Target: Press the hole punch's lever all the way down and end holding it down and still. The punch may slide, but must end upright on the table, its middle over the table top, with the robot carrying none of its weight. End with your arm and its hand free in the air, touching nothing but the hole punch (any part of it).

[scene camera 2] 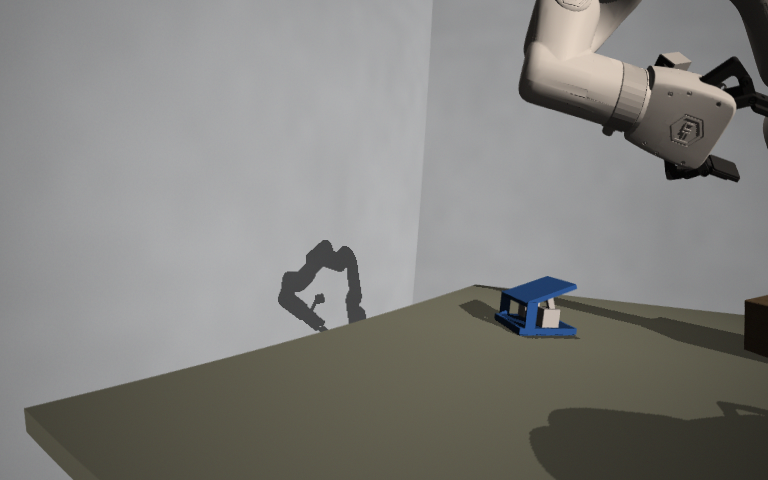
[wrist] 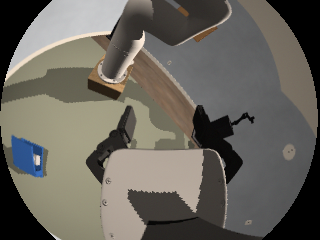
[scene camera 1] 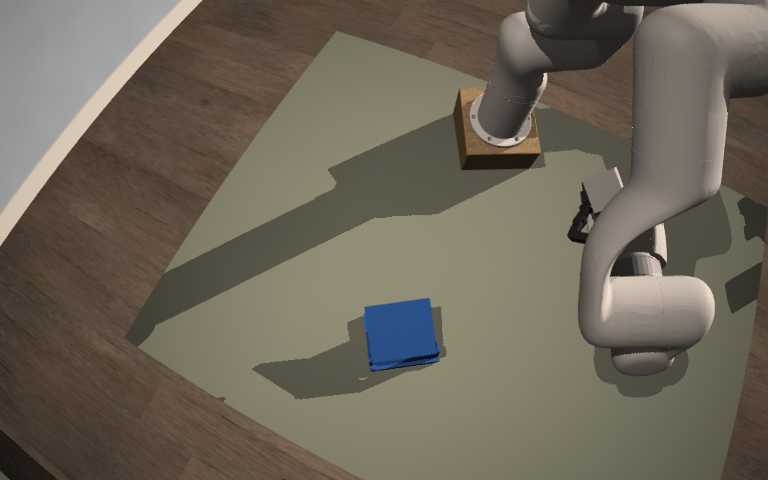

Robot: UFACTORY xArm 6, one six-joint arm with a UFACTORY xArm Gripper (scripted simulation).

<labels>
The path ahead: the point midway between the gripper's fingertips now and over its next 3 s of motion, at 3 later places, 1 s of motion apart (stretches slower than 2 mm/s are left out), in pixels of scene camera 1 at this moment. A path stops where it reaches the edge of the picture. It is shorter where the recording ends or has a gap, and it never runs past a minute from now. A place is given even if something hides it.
My gripper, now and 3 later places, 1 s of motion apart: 615,176; 522,261; 399,296; 398,299
</labels>
